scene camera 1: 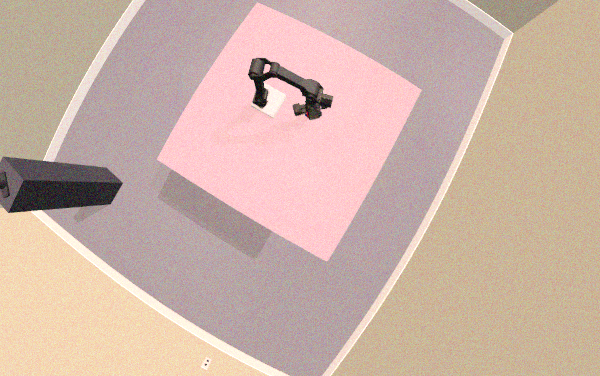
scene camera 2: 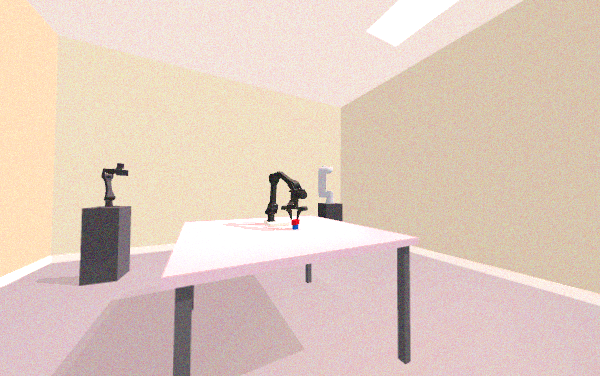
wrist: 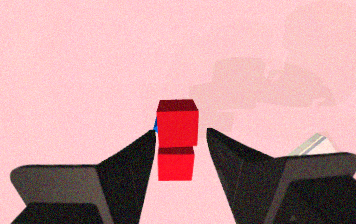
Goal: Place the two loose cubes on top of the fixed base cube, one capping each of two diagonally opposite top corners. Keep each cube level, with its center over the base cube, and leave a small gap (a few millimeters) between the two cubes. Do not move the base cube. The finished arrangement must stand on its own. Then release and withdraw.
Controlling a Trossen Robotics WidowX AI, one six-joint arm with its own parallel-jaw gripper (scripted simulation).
Labels:
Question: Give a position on a red cube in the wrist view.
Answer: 174, 163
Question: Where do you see a red cube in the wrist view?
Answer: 177, 120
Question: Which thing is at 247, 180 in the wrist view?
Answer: My gripper.

